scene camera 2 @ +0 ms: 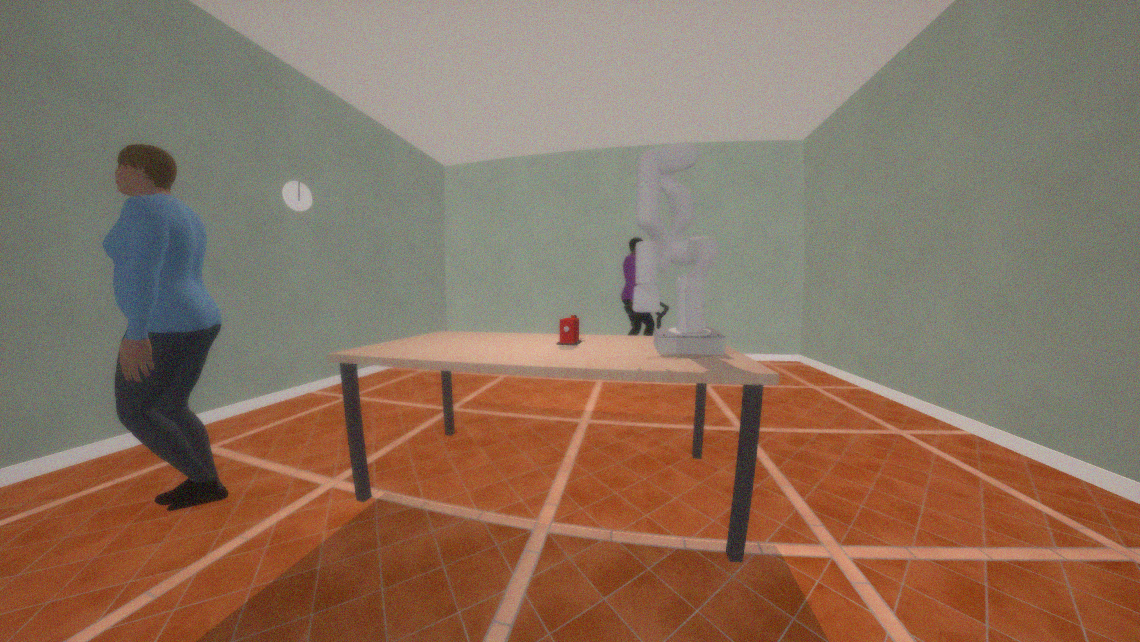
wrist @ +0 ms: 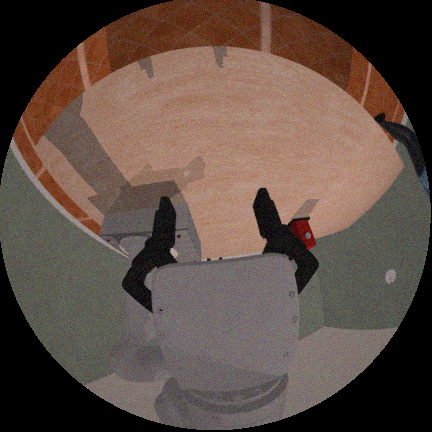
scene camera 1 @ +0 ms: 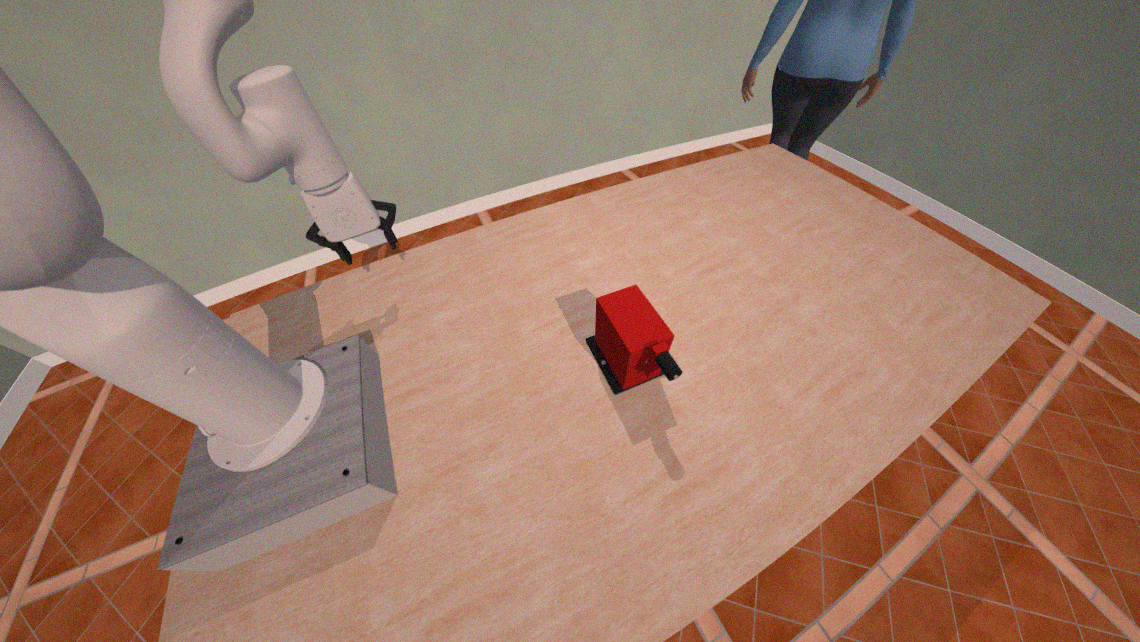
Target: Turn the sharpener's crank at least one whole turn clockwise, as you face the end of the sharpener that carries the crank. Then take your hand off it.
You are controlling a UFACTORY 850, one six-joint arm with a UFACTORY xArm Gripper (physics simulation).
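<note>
The red box-shaped sharpener [scene camera 1: 630, 330] [scene camera 2: 568, 330] [wrist: 301, 233] stands upright on a black base plate on the table. In scene camera 1 its crank's black handle [scene camera 1: 668, 365] sticks out from the end facing the lower right, beside a short red arm. The handle cannot be made out in the wrist view or in scene camera 2. The face with a pale round spot shows in both of those. My gripper [scene camera 1: 371, 253] [wrist: 213, 199] is open and empty, high and well apart from the sharpener, on the robot base's side. In the wrist view my right finger partly overlaps the sharpener.
The wooden table top [scene camera 1: 494, 478] [scene camera 2: 478, 357] [wrist: 225, 120] carries the robot's grey base block [scene camera 1: 319, 430] [scene camera 2: 690, 343]. A person in blue [scene camera 1: 833, 39] [scene camera 2: 163, 263] stands beyond the table's far corner. A person in purple [scene camera 2: 629, 275] is behind the arm in scene camera 2.
</note>
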